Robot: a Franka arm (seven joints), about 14 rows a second.
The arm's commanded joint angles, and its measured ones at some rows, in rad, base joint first. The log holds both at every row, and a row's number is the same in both.
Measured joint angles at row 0:
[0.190 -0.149 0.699 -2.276 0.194 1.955 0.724]
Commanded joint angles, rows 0 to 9:
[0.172 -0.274 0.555 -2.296 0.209 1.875 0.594]
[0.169 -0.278 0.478 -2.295 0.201 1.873 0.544]
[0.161 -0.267 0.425 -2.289 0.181 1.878 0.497]
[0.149 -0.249 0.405 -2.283 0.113 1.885 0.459]
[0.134 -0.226 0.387 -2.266 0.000 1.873 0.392]
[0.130 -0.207 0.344 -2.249 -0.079 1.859 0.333]
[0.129 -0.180 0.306 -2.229 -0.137 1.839 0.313]
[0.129 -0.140 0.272 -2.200 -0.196 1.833 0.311]
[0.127 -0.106 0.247 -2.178 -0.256 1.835 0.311]
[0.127 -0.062 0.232 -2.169 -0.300 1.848 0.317]
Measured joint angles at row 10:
[0.133 -0.154 0.248 -2.236 -0.225 1.870 0.333]
